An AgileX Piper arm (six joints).
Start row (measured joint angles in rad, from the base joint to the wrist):
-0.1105, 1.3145, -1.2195, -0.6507, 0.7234, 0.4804
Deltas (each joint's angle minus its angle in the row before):
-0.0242, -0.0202, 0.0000, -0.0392, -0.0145, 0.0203
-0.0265, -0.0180, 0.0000, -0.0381, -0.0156, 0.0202
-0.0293, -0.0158, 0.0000, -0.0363, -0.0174, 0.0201
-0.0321, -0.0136, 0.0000, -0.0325, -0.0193, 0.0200
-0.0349, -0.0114, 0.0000, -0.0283, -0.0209, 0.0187
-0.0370, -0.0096, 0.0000, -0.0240, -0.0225, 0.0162
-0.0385, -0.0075, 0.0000, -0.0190, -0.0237, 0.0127
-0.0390, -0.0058, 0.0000, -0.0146, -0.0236, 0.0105
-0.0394, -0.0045, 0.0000, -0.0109, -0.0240, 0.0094
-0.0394, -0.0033, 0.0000, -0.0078, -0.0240, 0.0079
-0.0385, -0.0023, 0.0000, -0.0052, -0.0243, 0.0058
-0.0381, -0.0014, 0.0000, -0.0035, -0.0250, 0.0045
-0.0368, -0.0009, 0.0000, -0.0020, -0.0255, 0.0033
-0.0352, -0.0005, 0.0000, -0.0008, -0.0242, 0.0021
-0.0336, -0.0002, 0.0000, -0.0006, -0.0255, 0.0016
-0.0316, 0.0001, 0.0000, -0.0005, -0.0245, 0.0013
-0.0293, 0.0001, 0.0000, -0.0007, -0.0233, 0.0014
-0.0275, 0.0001, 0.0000, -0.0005, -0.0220, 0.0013
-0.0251, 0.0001, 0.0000, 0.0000, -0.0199, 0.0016
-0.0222, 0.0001, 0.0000, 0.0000, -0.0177, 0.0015
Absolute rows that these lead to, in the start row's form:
-0.1347, 1.2943, -1.2195, -0.6899, 0.7089, 0.5007
-0.1612, 1.2763, -1.2195, -0.7280, 0.6933, 0.5209
-0.1905, 1.2605, -1.2195, -0.7643, 0.6759, 0.5410
-0.2226, 1.2469, -1.2195, -0.7968, 0.6566, 0.5610
-0.2575, 1.2355, -1.2195, -0.8251, 0.6357, 0.5797
-0.2945, 1.2259, -1.2195, -0.8491, 0.6132, 0.5959
-0.3330, 1.2184, -1.2195, -0.8681, 0.5895, 0.6086
-0.3720, 1.2126, -1.2195, -0.8827, 0.5659, 0.6191
-0.4114, 1.2081, -1.2195, -0.8936, 0.5419, 0.6285
-0.4508, 1.2048, -1.2195, -0.9014, 0.5179, 0.6364
-0.4893, 1.2025, -1.2195, -0.9066, 0.4936, 0.6422
-0.5274, 1.2011, -1.2195, -0.9101, 0.4686, 0.6467
-0.5642, 1.2002, -1.2195, -0.9121, 0.4431, 0.6500
-0.5994, 1.1997, -1.2195, -0.9129, 0.4189, 0.6521
-0.6330, 1.1995, -1.2195, -0.9135, 0.3934, 0.6537
-0.6646, 1.1996, -1.2195, -0.9140, 0.3689, 0.6550
-0.6939, 1.1997, -1.2195, -0.9147, 0.3456, 0.6564
-0.7214, 1.1998, -1.2195, -0.9152, 0.3236, 0.6577
-0.7465, 1.1999, -1.2195, -0.9152, 0.3037, 0.6593
-0.7687, 1.2000, -1.2195, -0.9152, 0.2860, 0.6608

